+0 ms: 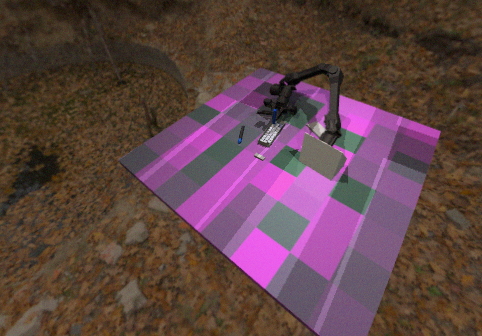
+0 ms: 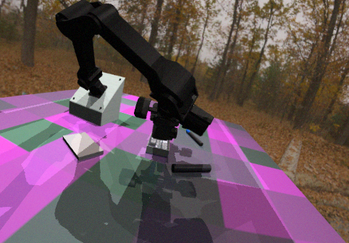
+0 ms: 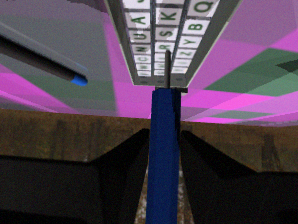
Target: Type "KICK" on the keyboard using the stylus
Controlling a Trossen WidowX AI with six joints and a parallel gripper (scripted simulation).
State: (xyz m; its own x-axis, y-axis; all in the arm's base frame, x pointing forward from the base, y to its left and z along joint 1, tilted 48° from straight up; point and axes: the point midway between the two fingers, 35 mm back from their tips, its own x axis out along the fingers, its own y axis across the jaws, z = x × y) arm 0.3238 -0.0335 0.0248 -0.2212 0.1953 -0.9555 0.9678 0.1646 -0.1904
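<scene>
The blue pen lies 160 mm to the left of my gripper tip, 100 mm ahead of it and 90 mm below it. The rest, counted from my gripper tip: grey block 200 mm to the left, 90 mm below, 70 mm behind; then flat tile 190 mm to the right, 180 mm behind, 90 mm below; then blue stylus 10 mm below.
</scene>
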